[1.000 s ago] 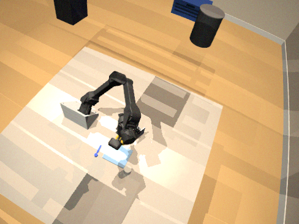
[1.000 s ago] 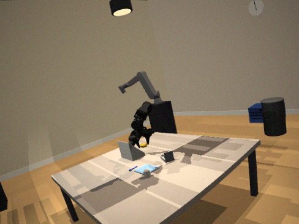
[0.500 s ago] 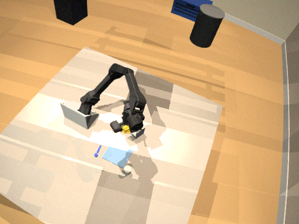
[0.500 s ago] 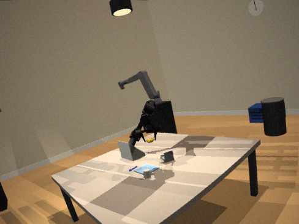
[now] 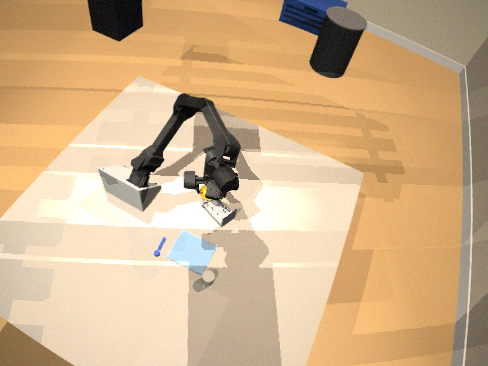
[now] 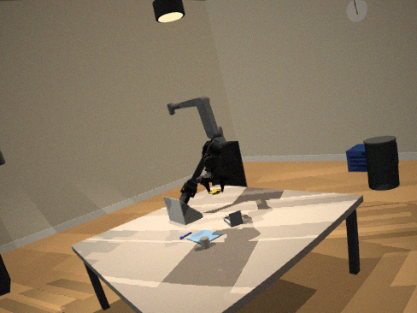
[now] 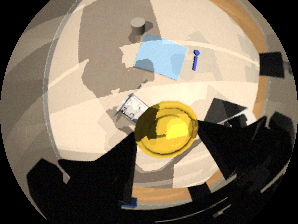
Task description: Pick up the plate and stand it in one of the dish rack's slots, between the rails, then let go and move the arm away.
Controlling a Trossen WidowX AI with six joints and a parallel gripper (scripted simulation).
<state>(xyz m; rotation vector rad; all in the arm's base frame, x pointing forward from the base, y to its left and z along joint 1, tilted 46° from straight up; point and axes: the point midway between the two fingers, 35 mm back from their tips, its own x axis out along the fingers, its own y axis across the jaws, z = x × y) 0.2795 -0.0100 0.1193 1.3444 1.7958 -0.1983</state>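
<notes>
Now: the grey dish rack 17 cm below my gripper tip, 5 cm to the left of it and 2 cm ahead of it. Round my gripper tip: white cup 22 cm to the right, 17 cm below, 14 cm ahead; yellow plate 1 cm above; light blue mat 19 cm below, 15 cm to the right, 3 cm ahead.
</notes>
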